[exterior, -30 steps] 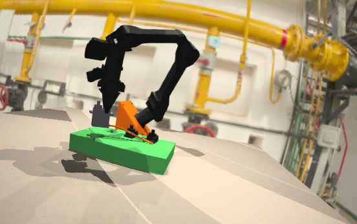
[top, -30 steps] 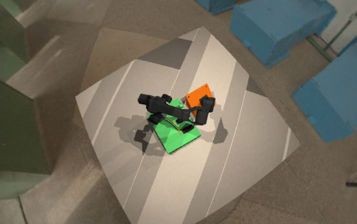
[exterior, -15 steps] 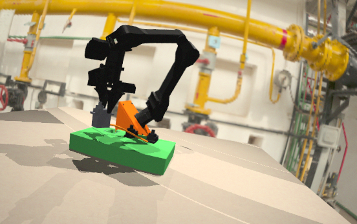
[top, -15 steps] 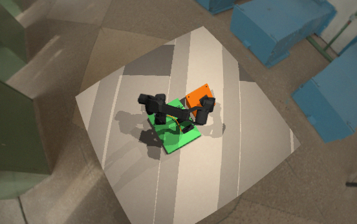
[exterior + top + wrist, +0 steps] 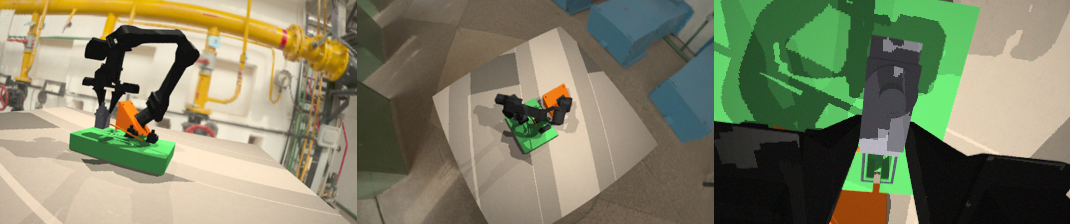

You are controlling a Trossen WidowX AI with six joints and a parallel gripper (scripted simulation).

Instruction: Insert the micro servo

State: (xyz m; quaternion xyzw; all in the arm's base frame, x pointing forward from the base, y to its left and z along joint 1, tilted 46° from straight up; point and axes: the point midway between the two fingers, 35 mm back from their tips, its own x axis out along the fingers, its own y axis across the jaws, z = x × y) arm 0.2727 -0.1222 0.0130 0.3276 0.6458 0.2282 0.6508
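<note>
The green deck is 10 cm below my gripper tip, 7 cm to the left of it and 2 cm ahead of it.
</note>
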